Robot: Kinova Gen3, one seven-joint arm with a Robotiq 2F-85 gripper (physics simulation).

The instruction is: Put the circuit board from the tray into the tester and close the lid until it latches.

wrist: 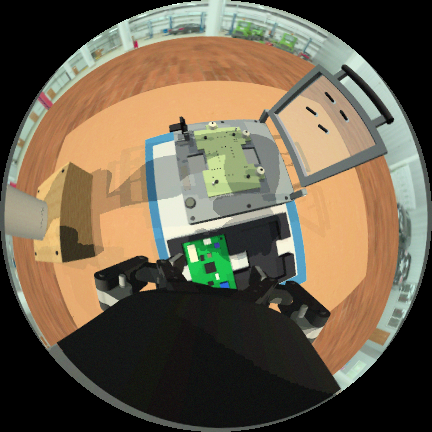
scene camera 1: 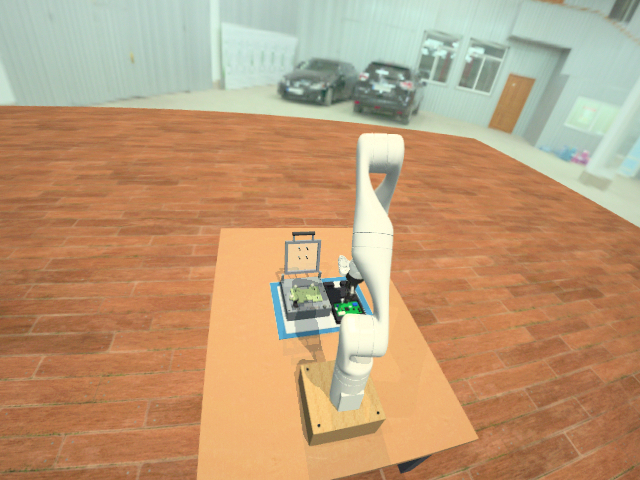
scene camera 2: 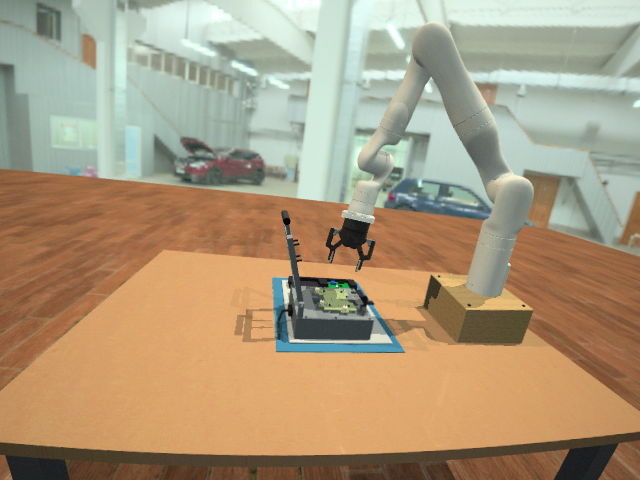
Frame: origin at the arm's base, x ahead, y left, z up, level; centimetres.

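Where they show: gripper, fingertip midpoint: [wrist: 217, 268] [scene camera 1: 345, 294] [scene camera 2: 343, 266]; arm's base at its link origin: [wrist: 41, 220] [scene camera 1: 345, 394] [scene camera 2: 481, 289].
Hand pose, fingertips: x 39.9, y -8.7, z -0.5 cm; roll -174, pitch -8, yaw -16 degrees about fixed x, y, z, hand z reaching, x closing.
Things, the pixels of their top centre, and the offset from my fingertips. "pt": a spot on its surface instead. Level surfaces: height alone.
- green circuit board at its top centre: [wrist: 210, 270] [scene camera 2: 340, 286] [scene camera 1: 348, 307] dx -0.6, dy -2.4, dz -7.5 cm
- black tray at a spot on its surface: [wrist: 260, 229] [scene camera 1: 330, 292] pt dx +9.1, dy +3.4, dz -8.5 cm
- pale green plate at its top centre: [wrist: 229, 147] [scene camera 2: 334, 294] [scene camera 1: 305, 291] dx +3.8, dy +15.9, dz -2.1 cm
- blue-edged mat at its surface level: dz -10.0 cm
- black latch at its top centre: [wrist: 175, 119] [scene camera 2: 369, 296] dx -3.8, dy +20.2, dz +0.5 cm
The green circuit board [scene camera 1: 348, 308] [scene camera 2: 339, 284] [wrist: 207, 257] lies in the near part of the black tray [scene camera 1: 334, 292] [wrist: 260, 229], on the robot-base side. The grey tester [scene camera 1: 312, 314] [scene camera 2: 333, 328] [wrist: 201, 216] stands beside the tray, with a pale green plate [scene camera 1: 306, 294] [scene camera 2: 334, 298] [wrist: 227, 155] and white-topped posts on top. Its lid [scene camera 1: 286, 258] [scene camera 2: 293, 258] [wrist: 345, 167] stands open, nearly upright, with a black handle. My gripper [scene camera 2: 344, 264] [wrist: 217, 268] is open and empty, above the tray and board. In the wrist view its body hides the board's near edge.
A blue-edged mat [scene camera 1: 305, 334] [scene camera 2: 336, 348] [wrist: 154, 200] lies under tester and tray. A black latch [scene camera 2: 367, 301] [wrist: 181, 125] sticks up at the tester's edge opposite the lid hinge. The wooden base block [scene camera 1: 346, 429] [scene camera 2: 493, 329] [wrist: 77, 215] carries the arm.
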